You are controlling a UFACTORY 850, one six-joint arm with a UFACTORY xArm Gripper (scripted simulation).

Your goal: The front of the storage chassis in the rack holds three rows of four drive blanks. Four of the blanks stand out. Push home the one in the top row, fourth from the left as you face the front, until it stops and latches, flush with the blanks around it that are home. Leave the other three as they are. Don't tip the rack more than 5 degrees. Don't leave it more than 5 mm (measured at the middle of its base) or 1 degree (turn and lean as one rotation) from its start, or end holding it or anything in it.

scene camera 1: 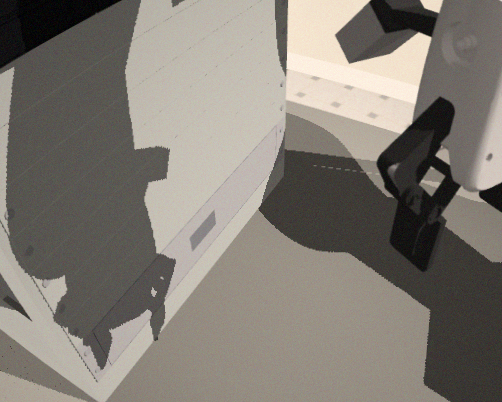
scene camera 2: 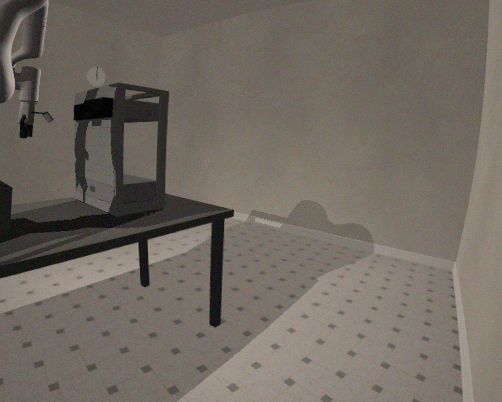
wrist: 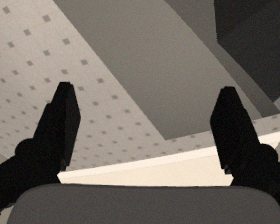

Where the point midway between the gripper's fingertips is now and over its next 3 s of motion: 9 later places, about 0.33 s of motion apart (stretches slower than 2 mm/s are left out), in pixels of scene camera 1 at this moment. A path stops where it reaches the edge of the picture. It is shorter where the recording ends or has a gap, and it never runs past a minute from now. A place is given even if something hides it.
My gripper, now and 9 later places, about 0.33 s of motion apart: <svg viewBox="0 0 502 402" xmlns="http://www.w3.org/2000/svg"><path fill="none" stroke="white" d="M456 229L458 239L460 260L455 286L436 294L406 272L378 225L361 162L358 91L371 22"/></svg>
